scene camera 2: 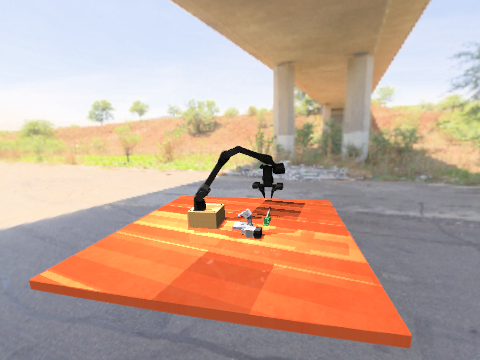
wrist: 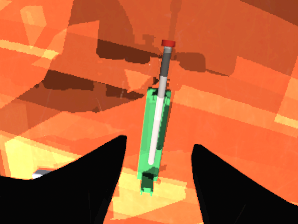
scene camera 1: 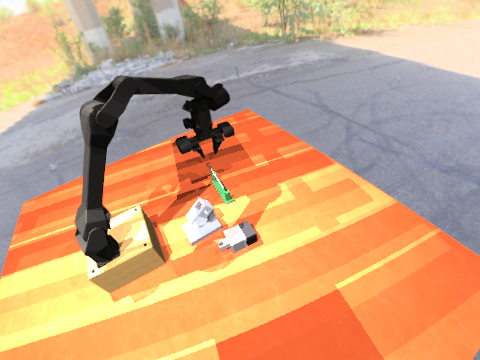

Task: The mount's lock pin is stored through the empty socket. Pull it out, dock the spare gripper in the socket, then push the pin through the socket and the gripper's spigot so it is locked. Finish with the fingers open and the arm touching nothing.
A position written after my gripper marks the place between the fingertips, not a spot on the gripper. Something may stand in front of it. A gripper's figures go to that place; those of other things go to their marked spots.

Scene:
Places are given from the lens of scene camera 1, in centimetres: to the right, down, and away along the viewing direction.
my gripper (scene camera 1: 209,155): -11, -8, 74
spare gripper (scene camera 1: 242,235): 1, 16, 60
mount (scene camera 1: 202,222): -12, 14, 68
The marked spots on the mount and the spare gripper are 16 cm apart.

